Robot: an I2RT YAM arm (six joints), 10 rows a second.
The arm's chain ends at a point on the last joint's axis. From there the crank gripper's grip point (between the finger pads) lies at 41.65 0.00 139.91 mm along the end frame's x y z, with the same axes.
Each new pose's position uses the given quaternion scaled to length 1; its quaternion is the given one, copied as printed.
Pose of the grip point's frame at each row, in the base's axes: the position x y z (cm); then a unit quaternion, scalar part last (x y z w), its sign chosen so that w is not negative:
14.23 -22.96 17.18 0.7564 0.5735 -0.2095 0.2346
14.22 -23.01 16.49 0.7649 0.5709 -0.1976 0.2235
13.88 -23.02 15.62 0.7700 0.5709 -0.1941 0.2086
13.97 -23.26 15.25 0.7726 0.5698 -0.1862 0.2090
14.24 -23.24 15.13 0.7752 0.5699 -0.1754 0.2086
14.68 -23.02 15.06 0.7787 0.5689 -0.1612 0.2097
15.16 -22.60 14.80 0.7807 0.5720 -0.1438 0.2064
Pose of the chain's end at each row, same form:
13.84 -17.84 30.84 0.7564 0.5735 -0.2095 0.2346
13.75 -18.34 30.31 0.7649 0.5709 -0.1976 0.2235
13.59 -18.75 29.58 0.7700 0.5709 -0.1941 0.2086
13.49 -19.12 29.24 0.7726 0.5698 -0.1862 0.2090
13.51 -19.29 29.17 0.7752 0.5699 -0.1754 0.2086
13.60 -19.29 29.13 0.7787 0.5689 -0.1612 0.2097
13.73 -19.26 28.94 0.7807 0.5720 -0.1438 0.2064

